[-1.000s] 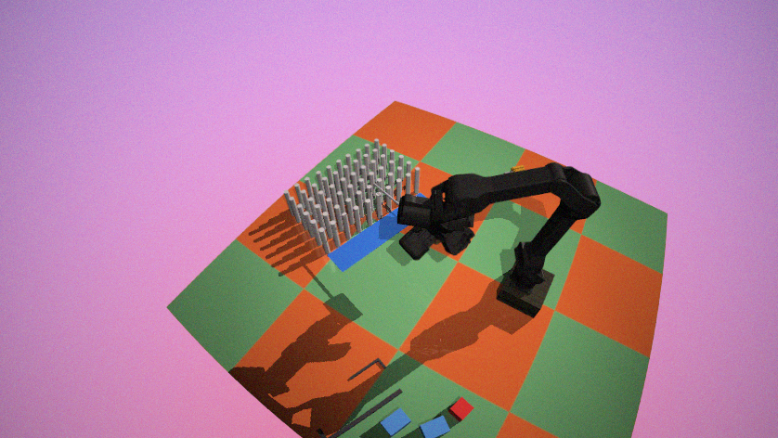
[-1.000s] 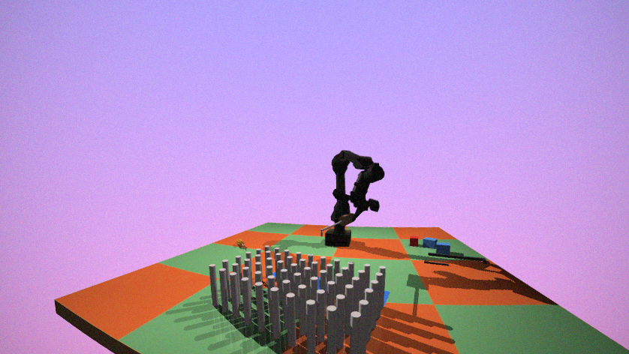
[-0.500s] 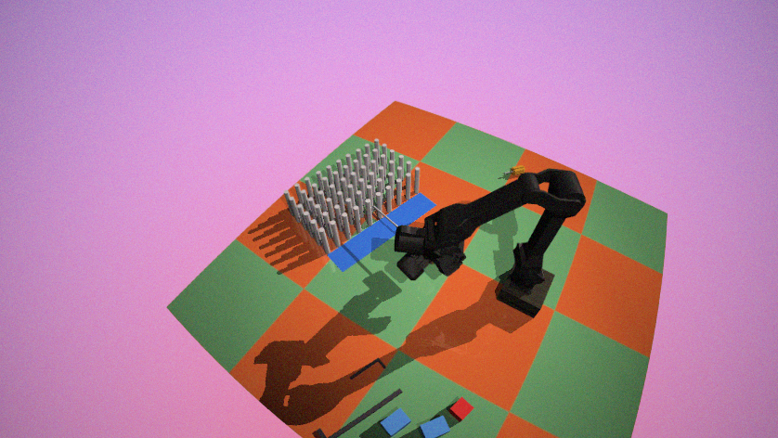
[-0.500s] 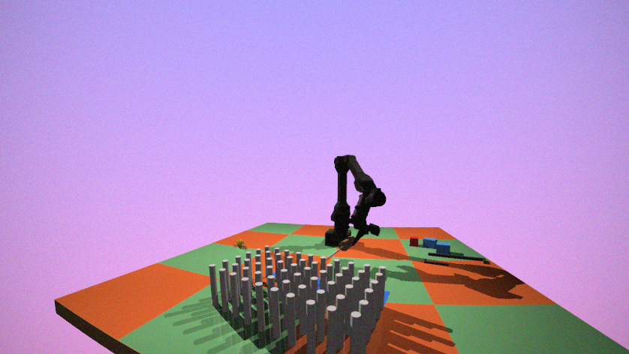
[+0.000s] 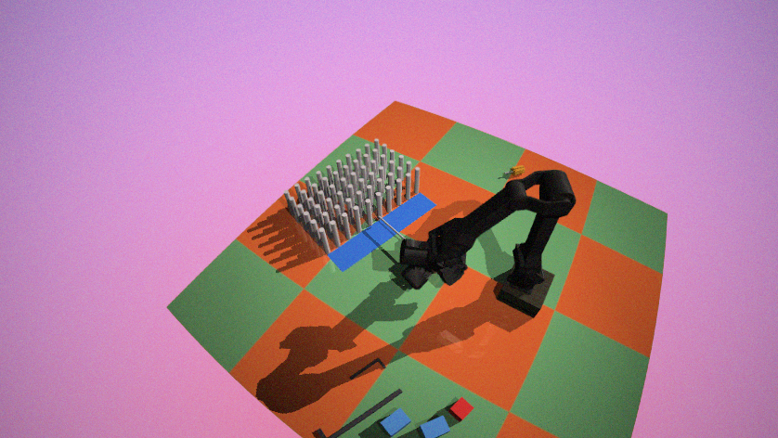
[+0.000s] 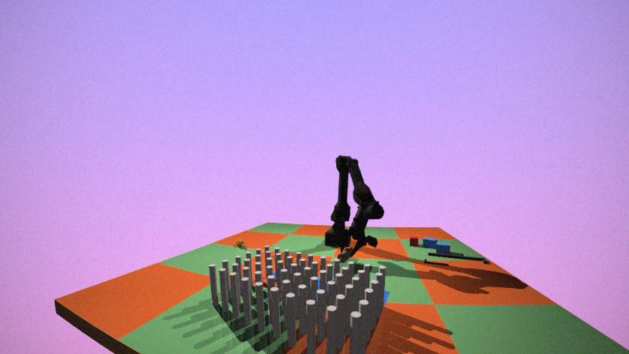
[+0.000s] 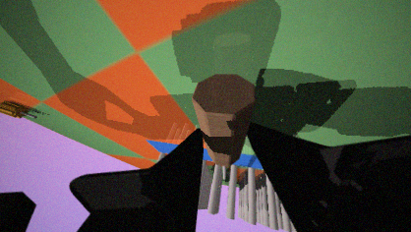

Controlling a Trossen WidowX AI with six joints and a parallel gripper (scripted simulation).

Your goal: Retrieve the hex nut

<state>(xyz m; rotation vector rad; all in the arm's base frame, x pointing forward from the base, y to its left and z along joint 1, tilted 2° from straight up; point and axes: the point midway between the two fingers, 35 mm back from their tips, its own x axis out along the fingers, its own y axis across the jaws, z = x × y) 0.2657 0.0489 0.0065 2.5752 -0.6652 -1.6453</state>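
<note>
Right now my gripper tip is 17 cm short of the blue taped strip, 7 cm to the left of it and 4 cm above it. From my gripper tip the other things lie so: hex nut: 33 cm ahead, 11 cm to the right, 4 cm below; then wooden-handled hook tool: 10 cm ahead, 4 cm to the right; then short dark L-shaped bar: 34 cm to the left, 4 cm below, 1 cm behind.
</note>
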